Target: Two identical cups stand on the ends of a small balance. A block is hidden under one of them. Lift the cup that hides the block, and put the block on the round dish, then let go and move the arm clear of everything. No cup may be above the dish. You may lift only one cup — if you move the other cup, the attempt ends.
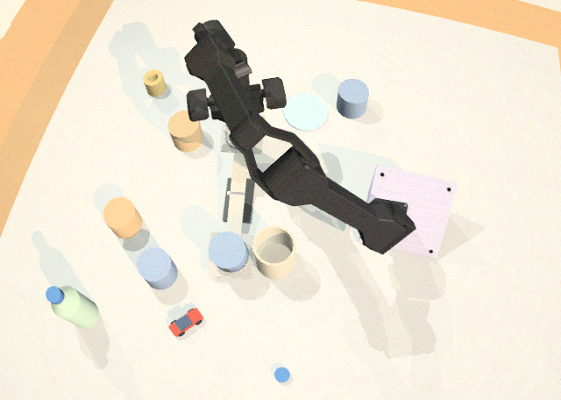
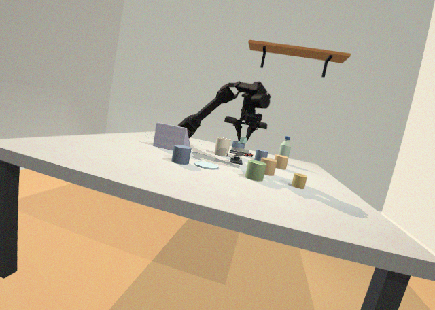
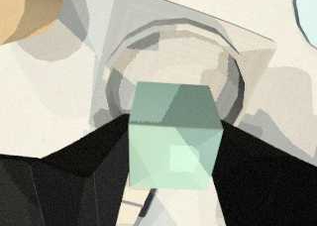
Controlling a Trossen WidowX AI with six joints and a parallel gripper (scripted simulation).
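The round pale dish is 120 mm behind my gripper tip, 130 mm to the right of it and 110 mm below it. Also, from my gripper tip: balance (20 mm behind, 120 mm to the left, 80 mm below); green cylinder (80 mm ahead, 140 mm to the right, 80 mm below); pale green block (10 mm above).
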